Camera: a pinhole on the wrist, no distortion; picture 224 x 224 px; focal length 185.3 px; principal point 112.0 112.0 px. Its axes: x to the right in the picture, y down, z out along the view. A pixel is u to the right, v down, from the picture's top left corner.
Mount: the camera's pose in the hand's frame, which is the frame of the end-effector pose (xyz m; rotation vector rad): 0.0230 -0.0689 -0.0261 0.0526 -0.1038 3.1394
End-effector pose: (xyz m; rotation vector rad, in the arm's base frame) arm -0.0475 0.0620 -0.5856 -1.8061 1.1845 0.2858
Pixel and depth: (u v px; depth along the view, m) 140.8 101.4 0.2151
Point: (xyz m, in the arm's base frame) 0.0611 0.2223 -0.6469
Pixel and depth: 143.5 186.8 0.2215
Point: 0.1421 0.2355 -0.5863
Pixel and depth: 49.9 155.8 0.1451
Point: 0.1149 0.1191 -0.6311
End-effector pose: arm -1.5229 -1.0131 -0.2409 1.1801 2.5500 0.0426
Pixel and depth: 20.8 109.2 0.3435
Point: -1.6133 -0.9520 -0.6066
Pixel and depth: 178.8 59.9 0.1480
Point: -1.4963 -1.0703 -0.3589
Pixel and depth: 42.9 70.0 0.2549
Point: -1.5494 -0.9621 -0.4975
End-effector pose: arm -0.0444 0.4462 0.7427 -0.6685 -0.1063 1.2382
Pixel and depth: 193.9 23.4 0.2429
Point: -0.1930 0.4768 0.9309
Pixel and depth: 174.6 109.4 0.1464
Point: -0.0394 0.4645 0.8868
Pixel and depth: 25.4 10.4 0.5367
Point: -0.3219 0.9533 0.9827
